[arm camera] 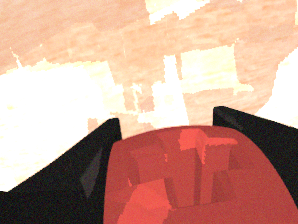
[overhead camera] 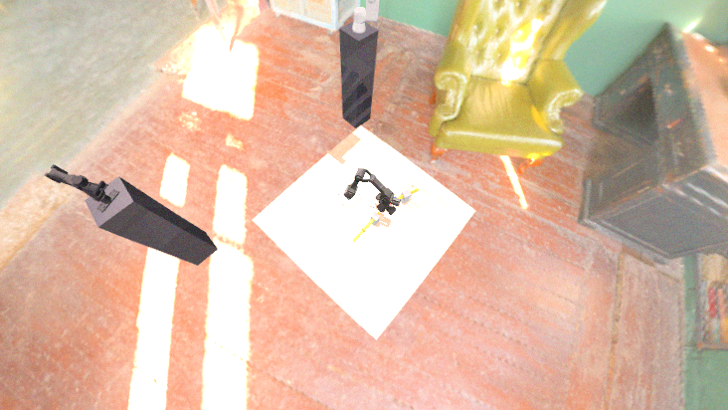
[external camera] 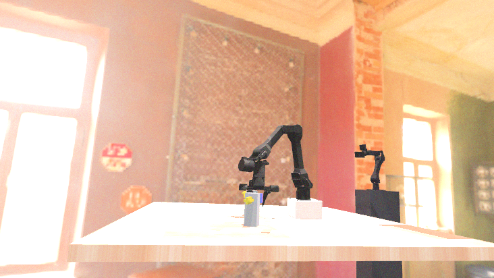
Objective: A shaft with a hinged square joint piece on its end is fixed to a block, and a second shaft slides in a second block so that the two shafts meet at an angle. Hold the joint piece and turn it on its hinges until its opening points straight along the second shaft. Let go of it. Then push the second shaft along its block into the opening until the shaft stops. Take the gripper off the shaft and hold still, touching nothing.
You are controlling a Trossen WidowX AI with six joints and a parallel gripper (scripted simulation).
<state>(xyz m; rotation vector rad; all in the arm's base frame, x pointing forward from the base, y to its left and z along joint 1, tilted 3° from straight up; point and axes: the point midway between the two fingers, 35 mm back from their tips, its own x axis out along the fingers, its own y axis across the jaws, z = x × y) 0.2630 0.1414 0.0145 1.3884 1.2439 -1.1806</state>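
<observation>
The red joint piece lies 40 mm above my gripper tip and 10 mm to the left of it.
</observation>
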